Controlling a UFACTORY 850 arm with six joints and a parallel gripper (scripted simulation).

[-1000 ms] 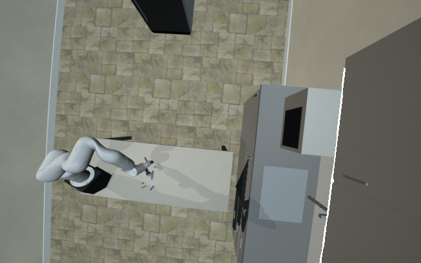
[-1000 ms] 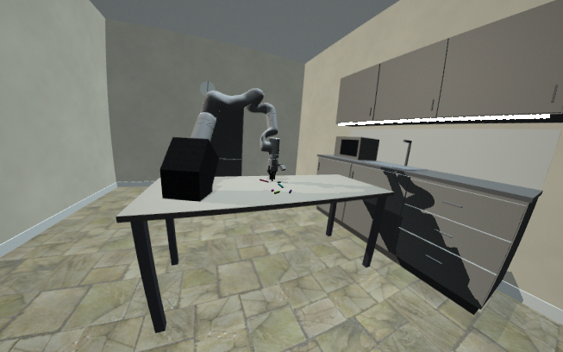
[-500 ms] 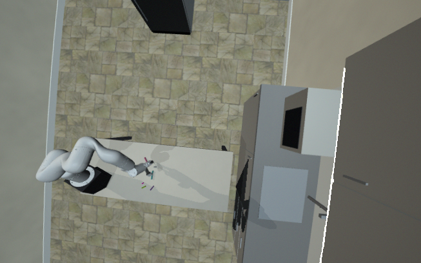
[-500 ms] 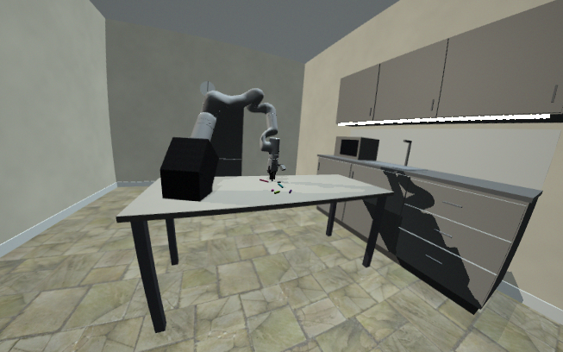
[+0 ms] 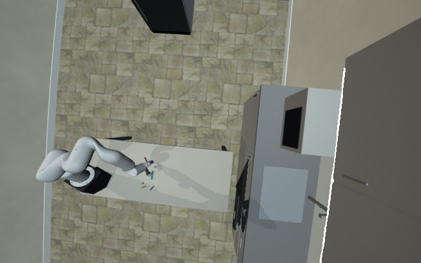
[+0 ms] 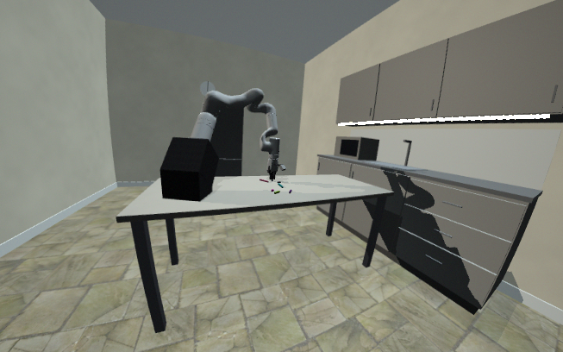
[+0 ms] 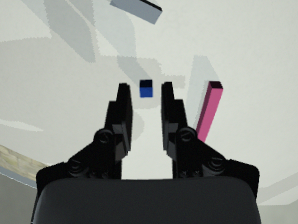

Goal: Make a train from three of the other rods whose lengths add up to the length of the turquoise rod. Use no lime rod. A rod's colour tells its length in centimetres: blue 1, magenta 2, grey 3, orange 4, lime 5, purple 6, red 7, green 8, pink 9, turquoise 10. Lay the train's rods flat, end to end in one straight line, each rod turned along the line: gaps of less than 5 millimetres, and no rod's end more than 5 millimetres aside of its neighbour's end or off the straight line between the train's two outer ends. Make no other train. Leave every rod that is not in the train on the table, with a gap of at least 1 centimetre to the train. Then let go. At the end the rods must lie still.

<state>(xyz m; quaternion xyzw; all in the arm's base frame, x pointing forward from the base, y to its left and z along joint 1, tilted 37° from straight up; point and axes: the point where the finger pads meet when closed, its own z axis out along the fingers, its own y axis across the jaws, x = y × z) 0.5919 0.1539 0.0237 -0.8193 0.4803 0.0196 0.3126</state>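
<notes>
My gripper is now 30 mm above the small blue rod. Also, from my hand: turquoise rod (10 mm ahead, 150 mm to the right, 30 mm below); grey rod (40 mm ahead, 50 mm to the right, 30 mm below); pink rod (70 mm behind, 30 mm below).
</notes>
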